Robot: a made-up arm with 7 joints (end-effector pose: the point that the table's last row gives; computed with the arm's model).
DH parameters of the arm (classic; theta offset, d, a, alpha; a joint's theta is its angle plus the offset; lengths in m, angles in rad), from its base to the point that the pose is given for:
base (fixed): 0.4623 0 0.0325 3.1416
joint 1: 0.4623 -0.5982 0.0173 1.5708
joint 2: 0 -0.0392 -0.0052 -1.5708
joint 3: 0 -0.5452 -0.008 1.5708
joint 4: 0 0.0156 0.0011 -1.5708
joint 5: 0 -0.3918 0.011 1.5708
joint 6: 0 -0.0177 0.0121 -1.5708
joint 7: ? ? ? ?
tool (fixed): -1.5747 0.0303 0 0
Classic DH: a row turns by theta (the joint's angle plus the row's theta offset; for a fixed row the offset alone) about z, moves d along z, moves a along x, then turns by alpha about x.
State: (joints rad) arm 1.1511 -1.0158 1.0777 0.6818 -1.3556 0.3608 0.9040
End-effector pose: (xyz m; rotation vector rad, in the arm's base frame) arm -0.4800 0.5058 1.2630 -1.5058 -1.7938 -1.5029
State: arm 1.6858 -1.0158 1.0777 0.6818 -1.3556 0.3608 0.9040
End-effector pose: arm -0.1586 0.6967 1.2630 -2.0975 -1.4507 -1.7236
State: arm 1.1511 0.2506 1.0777 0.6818 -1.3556 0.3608 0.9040
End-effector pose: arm -0.0294 -0.5041 1.4399 -1.0754 -0.4225 -1.4996
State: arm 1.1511 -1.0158 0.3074 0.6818 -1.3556 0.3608 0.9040
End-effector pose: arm -0.2643 0.5466 1.3448 -1.3903 -1.8085 -0.5585
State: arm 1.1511 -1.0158 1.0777 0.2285 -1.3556 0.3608 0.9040
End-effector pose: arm -0.3755 0.6964 1.2351 -2.0736 -1.8148 -1.3201
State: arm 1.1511 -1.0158 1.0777 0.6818 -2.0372 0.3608 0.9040
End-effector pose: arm -0.4752 0.5494 1.2529 -1.2387 -2.3046 -0.7485
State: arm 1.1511 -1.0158 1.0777 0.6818 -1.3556 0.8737 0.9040
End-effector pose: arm -0.4306 0.4796 1.2660 -1.4771 -1.3599 -1.1665
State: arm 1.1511 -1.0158 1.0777 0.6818 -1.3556 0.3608 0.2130
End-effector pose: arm -0.4978 0.5128 1.2528 -0.9604 -2.2727 -0.9037
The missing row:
joint 7: -1.2739 -0.122 0.0165 1.1268
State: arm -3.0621 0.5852 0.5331 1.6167 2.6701 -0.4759 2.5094
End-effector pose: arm -0.6297 0.3291 0.7955 -0.4853 0.6812 2.0511
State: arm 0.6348 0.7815 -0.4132 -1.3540 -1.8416 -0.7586 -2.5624
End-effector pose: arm 0.0581 -0.3117 1.4004 -1.0937 -0.3981 -2.0215
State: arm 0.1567 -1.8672 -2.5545 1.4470 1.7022 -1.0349 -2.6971
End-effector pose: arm -0.4133 0.2182 -0.0009 -1.7632 0.9654 1.6912
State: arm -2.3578 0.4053 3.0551 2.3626 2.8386 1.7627 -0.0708
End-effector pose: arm 0.1748 -0.0684 1.0585 2.2108 -1.4053 1.1782
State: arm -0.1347 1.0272 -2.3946 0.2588 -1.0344 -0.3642 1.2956
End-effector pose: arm 0.8677 0.1521 1.2208 1.7976 -0.2302 0.2284
